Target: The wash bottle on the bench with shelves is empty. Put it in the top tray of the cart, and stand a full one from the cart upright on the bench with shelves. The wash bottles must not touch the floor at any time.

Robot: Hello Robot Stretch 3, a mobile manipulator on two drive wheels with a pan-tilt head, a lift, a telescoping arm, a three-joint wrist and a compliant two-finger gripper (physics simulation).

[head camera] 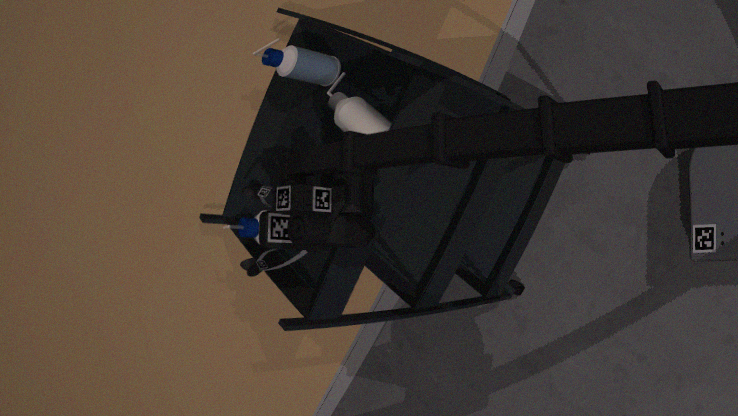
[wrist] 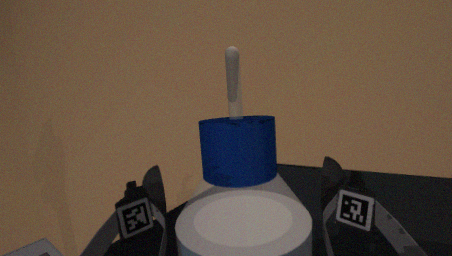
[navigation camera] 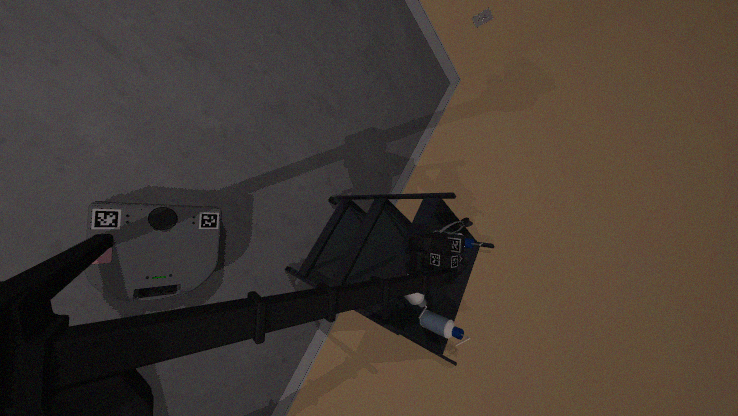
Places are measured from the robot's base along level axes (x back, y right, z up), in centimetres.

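Pixels of known places: robot's base, origin of its link: (navigation camera: 162, 217).
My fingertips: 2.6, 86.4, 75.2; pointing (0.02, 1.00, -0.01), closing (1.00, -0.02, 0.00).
Observation:
Ahead of a thing's pixels: the offset from my fingertips to its top centre, as dx, dy, dz. Level surfaces: height alone.
The dark cart (head camera: 338, 284) (navigation camera: 356, 258) (wrist: 410, 200) carries the wash bottles. A blue-capped wash bottle {-0.2, -6.7, +8.5} (head camera: 248, 227) (navigation camera: 469, 243) (wrist: 239, 150) stands between the fingers of my gripper (head camera: 251, 228) (navigation camera: 463, 240) (wrist: 241, 180). The gripper is open, with a gap on each side of the bottle's white shoulder in the wrist view; its lower body is hidden. Another blue-capped bottle {+28.8, -12.5, +8.5} (head camera: 312, 66) (navigation camera: 436, 322) with a pale blue body stands near the cart's other end. Beside it is a white bottle {+18.2, -22.1, -2.5} (head camera: 361, 114) (navigation camera: 414, 298), partly hidden by my arm. The bench with shelves does not show.
My arm (head camera: 599, 121) (navigation camera: 206, 315) extends over the cart. A tan wall (head camera: 129, 206) (navigation camera: 620, 206) (wrist: 100, 75) is beyond the cart, with a pale baseboard (head camera: 356, 346) (navigation camera: 434, 124) along the grey floor {dz -75.1} (head camera: 620, 320) (navigation camera: 232, 103). My base (navigation camera: 170, 253) stands on the floor.

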